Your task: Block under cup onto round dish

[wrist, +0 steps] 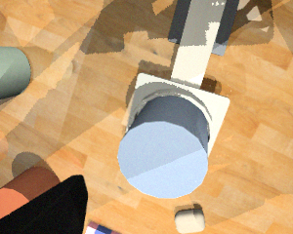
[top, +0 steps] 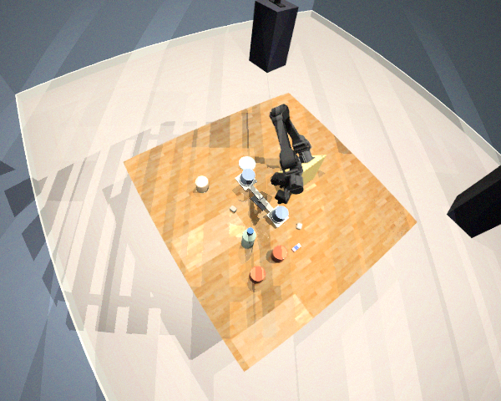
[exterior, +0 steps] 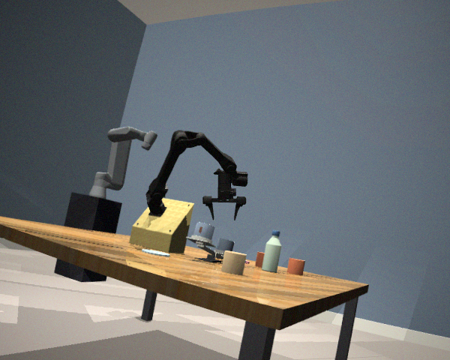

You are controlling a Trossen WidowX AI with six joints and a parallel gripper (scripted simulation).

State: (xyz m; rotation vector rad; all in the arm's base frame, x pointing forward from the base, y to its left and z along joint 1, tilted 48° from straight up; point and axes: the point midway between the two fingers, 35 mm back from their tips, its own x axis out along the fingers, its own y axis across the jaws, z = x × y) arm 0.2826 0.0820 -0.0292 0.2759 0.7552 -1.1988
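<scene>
Now: gripper tip 10 mm short of the cup, 50 mm to the right of it and 120 mm above it. Also, from my gripper tip: balance (20 mm ahead, 100 mm to the right, 150 mm below); balance beam (20 mm ahead, 100 mm to the right, 140 mm below); green bottle (230 mm ahead, 30 mm to the left, 60 mm below).
</scene>
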